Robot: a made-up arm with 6 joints. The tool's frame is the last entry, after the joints.
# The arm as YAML. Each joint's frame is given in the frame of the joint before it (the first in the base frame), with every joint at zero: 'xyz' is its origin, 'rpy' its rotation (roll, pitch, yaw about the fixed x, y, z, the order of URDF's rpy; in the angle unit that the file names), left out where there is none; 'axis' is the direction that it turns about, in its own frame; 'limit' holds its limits. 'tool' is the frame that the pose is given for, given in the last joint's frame.
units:
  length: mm
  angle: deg
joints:
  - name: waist
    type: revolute
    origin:
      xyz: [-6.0, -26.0, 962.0]
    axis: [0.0, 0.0, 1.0]
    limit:
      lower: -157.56
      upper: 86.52
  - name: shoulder
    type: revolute
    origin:
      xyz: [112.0, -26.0, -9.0]
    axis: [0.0, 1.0, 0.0]
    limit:
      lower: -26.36
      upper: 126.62
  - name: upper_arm
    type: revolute
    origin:
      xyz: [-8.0, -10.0, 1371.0]
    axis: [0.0, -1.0, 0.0]
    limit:
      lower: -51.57
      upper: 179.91
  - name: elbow
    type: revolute
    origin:
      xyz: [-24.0, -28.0, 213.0]
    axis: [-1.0, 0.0, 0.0]
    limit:
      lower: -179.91
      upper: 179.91
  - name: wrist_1
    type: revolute
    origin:
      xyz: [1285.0, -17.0, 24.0]
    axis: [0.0, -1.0, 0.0]
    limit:
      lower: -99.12
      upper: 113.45
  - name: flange
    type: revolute
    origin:
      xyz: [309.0, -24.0, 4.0]
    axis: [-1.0, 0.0, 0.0]
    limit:
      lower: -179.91
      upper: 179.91
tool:
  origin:
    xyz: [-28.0, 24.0, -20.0]
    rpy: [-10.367, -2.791, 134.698]
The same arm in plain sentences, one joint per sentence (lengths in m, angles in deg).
The arm has six revolute joints in a row. What follows holds with every joint at zero, and every direction is one of the base frame's.
The first joint lies 0.006 m along -x and 0.026 m along -y and 0.962 m along +z from the base frame's origin and turns about +z, from -157.56 to 86.52 deg.
The second joint lies 0.112 m along +x and 0.026 m along -y and 0.009 m along -z from the first joint and turns about +y, from -26.36 to 126.62 deg.
The third joint lies 0.008 m along -x and 0.01 m along -y and 1.371 m along +z from the second joint and turns about -y, from -51.57 to 179.91 deg.
The fourth joint lies 0.024 m along -x and 0.028 m along -y and 0.213 m along +z from the third joint and turns about -x, from -179.91 to 179.91 deg.
The fifth joint lies 1.285 m along +x and 0.017 m along -y and 0.024 m along +z from the fourth joint and turns about -y, from -99.12 to 113.45 deg.
The sixth joint lies 0.309 m along +x and 0.024 m along -y and 0.004 m along +z from the fifth joint and turns about -x, from -179.91 to 179.91 deg.
The tool frame, which is the frame that the pose is given for, lies 0.028 m along -x and 0.024 m along +y and 0.02 m along -z from the sixth joint; its axes are the base frame's turned by roll -10.37, pitch -2.79 and yaw 134.7 deg (as in URDF: about the fixed x, then y, then z).

